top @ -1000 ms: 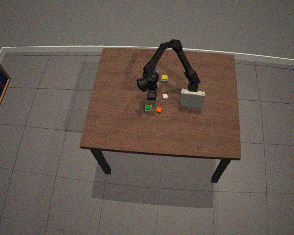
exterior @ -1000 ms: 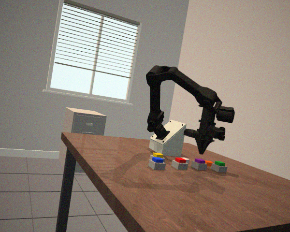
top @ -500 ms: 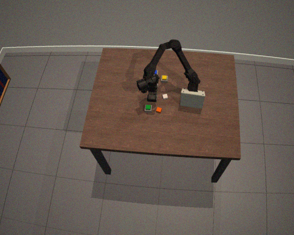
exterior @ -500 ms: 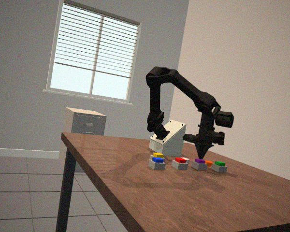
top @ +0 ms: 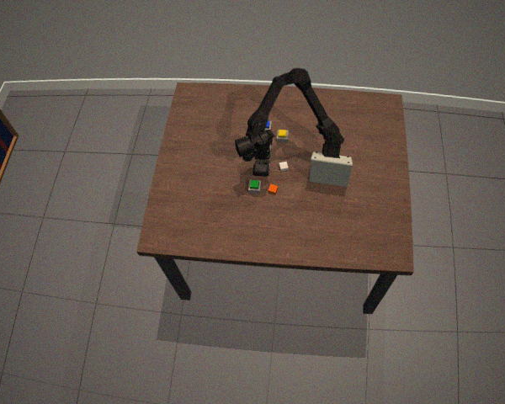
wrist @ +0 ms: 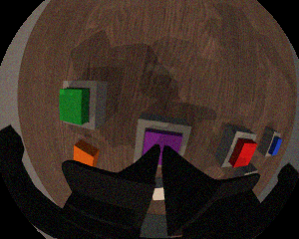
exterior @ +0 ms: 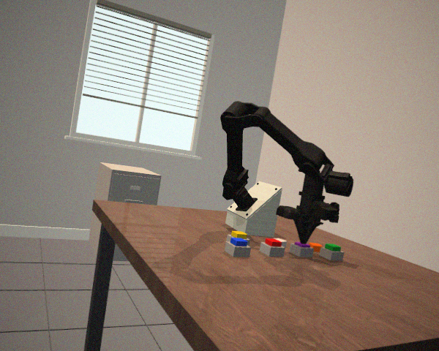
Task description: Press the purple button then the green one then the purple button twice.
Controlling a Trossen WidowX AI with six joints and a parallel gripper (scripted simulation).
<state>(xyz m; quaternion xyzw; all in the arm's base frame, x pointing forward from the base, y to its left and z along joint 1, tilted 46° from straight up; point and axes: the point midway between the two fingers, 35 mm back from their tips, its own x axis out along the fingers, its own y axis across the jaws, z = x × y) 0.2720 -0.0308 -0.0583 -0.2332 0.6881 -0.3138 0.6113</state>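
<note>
My gripper tip is 10 mm above the purple button. Round my gripper tip: red button 110 mm to the right; white block 80 mm behind, 20 mm to the right, 20 mm below; green button 30 mm ahead, 90 mm to the left.
</note>
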